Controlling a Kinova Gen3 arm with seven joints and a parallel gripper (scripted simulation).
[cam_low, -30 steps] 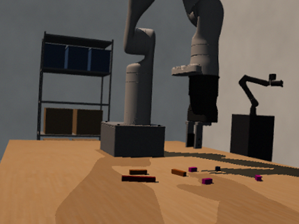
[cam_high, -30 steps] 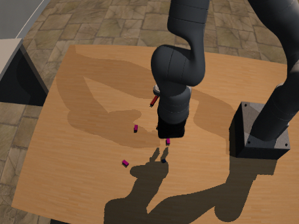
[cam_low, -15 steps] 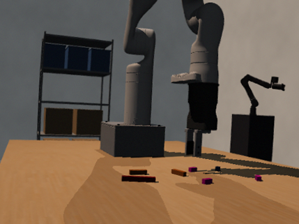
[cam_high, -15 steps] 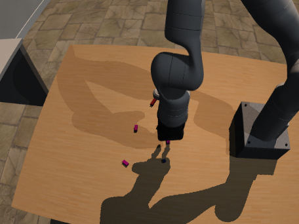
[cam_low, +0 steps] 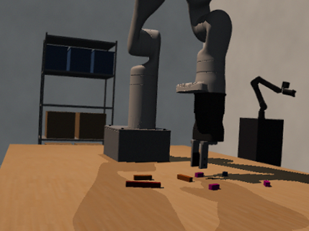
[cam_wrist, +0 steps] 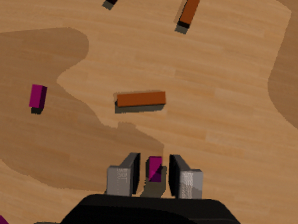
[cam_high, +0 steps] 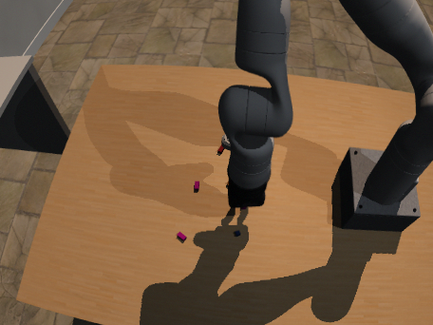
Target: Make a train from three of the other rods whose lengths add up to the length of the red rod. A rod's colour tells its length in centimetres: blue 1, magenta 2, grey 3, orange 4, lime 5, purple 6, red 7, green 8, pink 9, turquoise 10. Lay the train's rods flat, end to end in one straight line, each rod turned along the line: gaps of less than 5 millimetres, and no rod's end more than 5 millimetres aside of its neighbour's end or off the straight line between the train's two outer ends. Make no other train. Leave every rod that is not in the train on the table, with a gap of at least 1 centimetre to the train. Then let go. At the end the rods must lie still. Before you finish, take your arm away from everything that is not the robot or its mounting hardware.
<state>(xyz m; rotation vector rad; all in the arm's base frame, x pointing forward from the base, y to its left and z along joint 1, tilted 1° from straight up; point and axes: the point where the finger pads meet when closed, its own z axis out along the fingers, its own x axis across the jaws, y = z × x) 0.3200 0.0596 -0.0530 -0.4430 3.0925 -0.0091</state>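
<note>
Right now my hand is 80 mm to the right of the blue rod and 40 mm above it. Also, from my hand: red rod 160 mm to the right, 80 mm ahead, 40 mm below.
</note>
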